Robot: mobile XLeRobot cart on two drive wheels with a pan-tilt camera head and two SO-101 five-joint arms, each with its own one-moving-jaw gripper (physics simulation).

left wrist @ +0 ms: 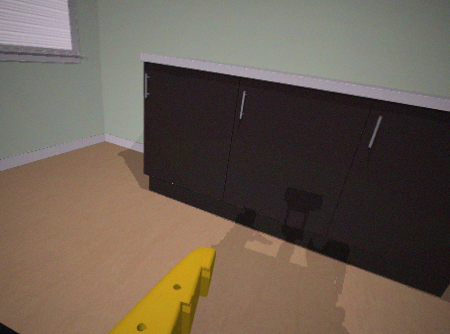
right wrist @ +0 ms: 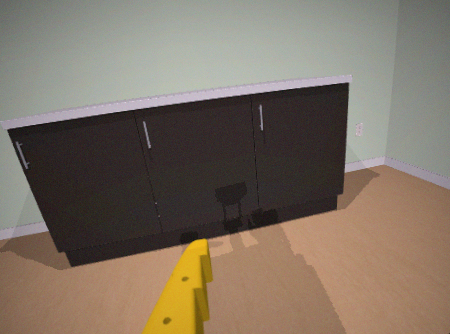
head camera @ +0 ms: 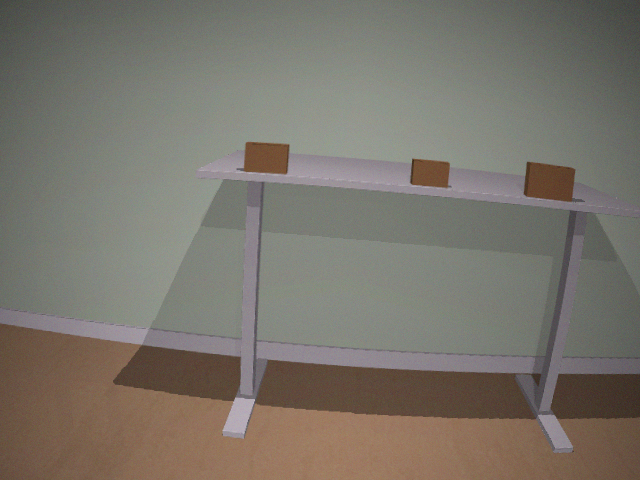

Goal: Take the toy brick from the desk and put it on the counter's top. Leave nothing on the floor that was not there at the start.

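The desk (head camera: 336, 170) stands against the wall in the head view. Three brown upright boxes stand along its front edge: a left box (head camera: 266, 158), a middle box (head camera: 430, 173) and a right box (head camera: 549, 181). The toy brick does not show in the head view; whether it is behind a box cannot be told. The counter (left wrist: 300, 79) (right wrist: 200, 95), with a pale top and dark doors, shows in both wrist views. My left gripper (left wrist: 212, 255) and right gripper (right wrist: 205, 247) each show one notched yellow jaw. Both are fully open, empty and well away from the counter.
The desk's left leg (head camera: 250, 289) and right leg (head camera: 562, 310) end in feet that reach forward on the floor. A window (left wrist: 35, 25) is at the upper left in the left wrist view. A wall outlet (right wrist: 359, 129) is right of the counter.
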